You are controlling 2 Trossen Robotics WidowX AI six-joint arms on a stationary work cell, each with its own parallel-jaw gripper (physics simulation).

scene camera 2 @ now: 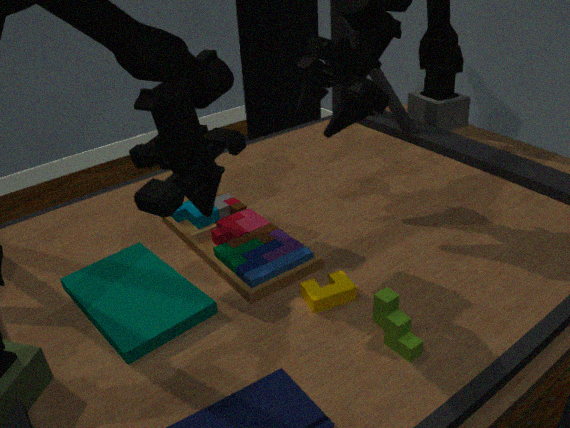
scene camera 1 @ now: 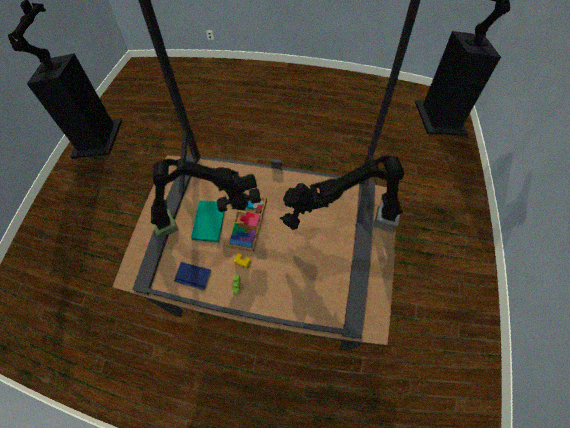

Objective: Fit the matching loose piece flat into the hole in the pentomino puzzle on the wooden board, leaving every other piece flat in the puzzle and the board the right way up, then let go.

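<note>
The wooden puzzle board lies right way up with coloured pieces in it. Bare wood shows between the cyan piece and the red piece. A yellow U-shaped piece lies flat on the table, off the board. A light green stepped piece looks to stand on edge. My right gripper is shut and empty, its tip low at the cyan piece, hiding part of the board's far end. My left gripper is open and empty, raised right of the board.
A flat teal slab lies left of the board. A dark blue slab lies nearer the table's front left. Dark frame rails run along the table's edges.
</note>
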